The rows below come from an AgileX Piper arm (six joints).
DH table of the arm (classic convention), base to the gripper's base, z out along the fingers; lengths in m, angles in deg. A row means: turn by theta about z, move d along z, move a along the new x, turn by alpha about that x. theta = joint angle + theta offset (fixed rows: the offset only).
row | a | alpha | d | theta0
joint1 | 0 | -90 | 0.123 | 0
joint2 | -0.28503 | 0 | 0 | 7.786
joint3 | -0.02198 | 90 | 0 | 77.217
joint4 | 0 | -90 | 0.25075 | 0
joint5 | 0 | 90 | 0 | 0
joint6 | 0 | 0 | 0.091 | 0
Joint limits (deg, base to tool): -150..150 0..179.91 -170..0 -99.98..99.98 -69.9..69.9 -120..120
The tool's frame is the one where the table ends.
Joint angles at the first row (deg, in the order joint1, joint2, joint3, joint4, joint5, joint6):
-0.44, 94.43, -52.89, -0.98, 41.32, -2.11
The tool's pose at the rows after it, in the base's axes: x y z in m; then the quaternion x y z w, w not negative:
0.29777 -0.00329 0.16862 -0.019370 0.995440 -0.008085 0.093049
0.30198 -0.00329 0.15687 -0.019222 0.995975 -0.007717 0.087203
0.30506 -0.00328 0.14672 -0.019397 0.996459 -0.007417 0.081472
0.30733 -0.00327 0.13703 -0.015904 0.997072 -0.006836 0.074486
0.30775 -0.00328 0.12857 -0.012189 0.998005 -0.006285 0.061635
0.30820 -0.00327 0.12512 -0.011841 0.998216 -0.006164 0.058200
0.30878 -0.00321 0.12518 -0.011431 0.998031 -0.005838 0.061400
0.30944 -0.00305 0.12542 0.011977 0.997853 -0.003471 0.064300
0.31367 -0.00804 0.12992 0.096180 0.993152 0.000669 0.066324
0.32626 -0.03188 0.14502 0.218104 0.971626 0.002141 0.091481
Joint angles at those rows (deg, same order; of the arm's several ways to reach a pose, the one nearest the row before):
-0.44, 96.88, -52.89, -0.98, 40.31, -1.98
-0.44, 99.22, -52.89, -0.98, 38.65, -1.94
-0.44, 101.20, -52.89, -0.98, 37.32, -1.94
-0.44, 103.06, -52.89, -0.98, 36.27, -1.52
-0.44, 104.64, -52.89, -0.98, 36.17, -1.08
-0.44, 105.29, -52.89, -0.98, 35.91, -1.04
-0.44, 105.30, -52.89, -0.92, 35.54, -1.04
-0.44, 105.29, -52.94, -0.74, 35.28, 1.52
-1.33, 105.30, -54.30, -0.81, 36.42, 10.35
-5.28, 104.96, -57.99, -1.80, 37.59, 21.35

